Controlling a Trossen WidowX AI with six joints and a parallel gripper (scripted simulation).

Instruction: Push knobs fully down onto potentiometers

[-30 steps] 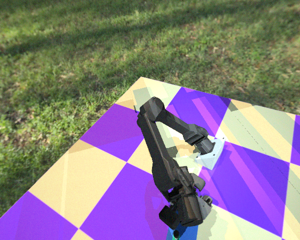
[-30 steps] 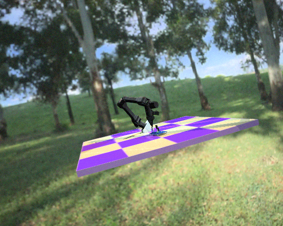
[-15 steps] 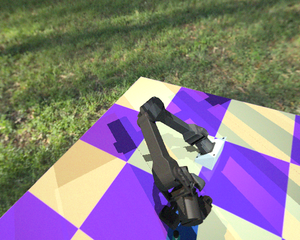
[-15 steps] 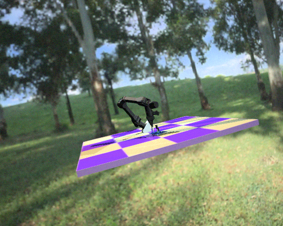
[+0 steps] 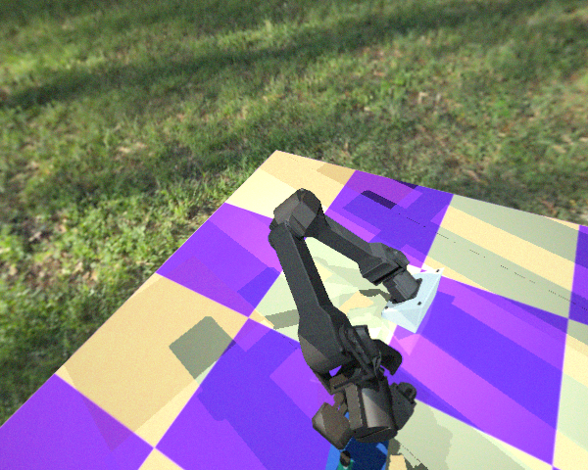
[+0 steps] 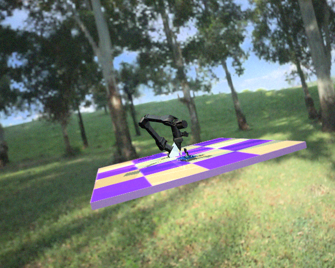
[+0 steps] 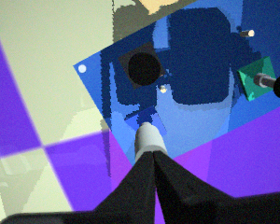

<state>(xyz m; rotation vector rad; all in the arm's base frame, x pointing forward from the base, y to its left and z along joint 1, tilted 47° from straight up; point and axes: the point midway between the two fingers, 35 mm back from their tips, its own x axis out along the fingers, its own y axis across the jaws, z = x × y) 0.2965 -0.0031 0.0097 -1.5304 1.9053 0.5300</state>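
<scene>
My gripper tip is 2 cm above the white-topped knob. Round my gripper tip: green potentiometer 9 cm ahead, 2 cm below, 1 cm to the left.
</scene>
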